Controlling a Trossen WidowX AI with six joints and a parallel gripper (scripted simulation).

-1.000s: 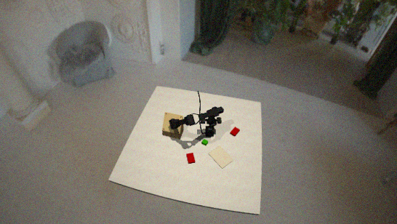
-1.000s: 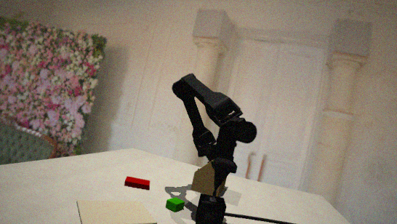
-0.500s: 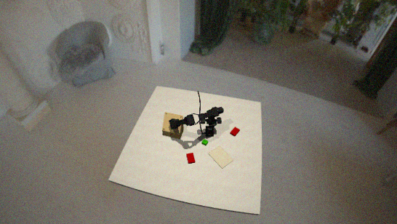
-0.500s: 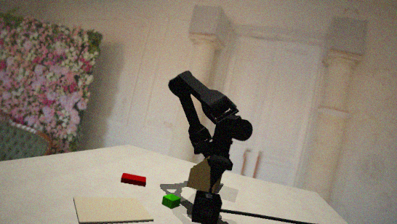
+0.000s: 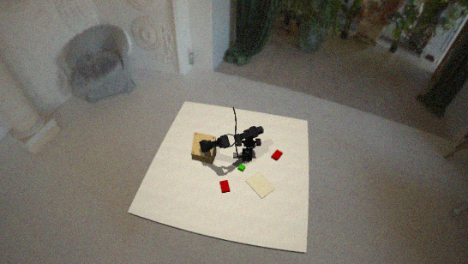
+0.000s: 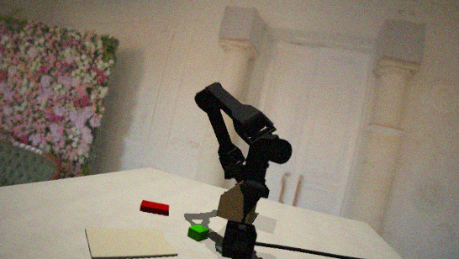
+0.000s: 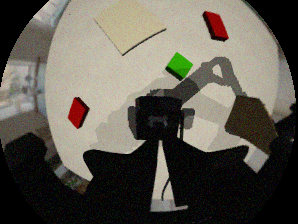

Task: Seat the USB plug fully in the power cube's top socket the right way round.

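Right now my gripper tip is 20 mm above the dark USB plug. Also, from my gripper tip: flat beige plate 230 mm to the right, 160 mm ahead, 110 mm below; green block 120 mm to the right, 100 mm below, 20 mm behind.
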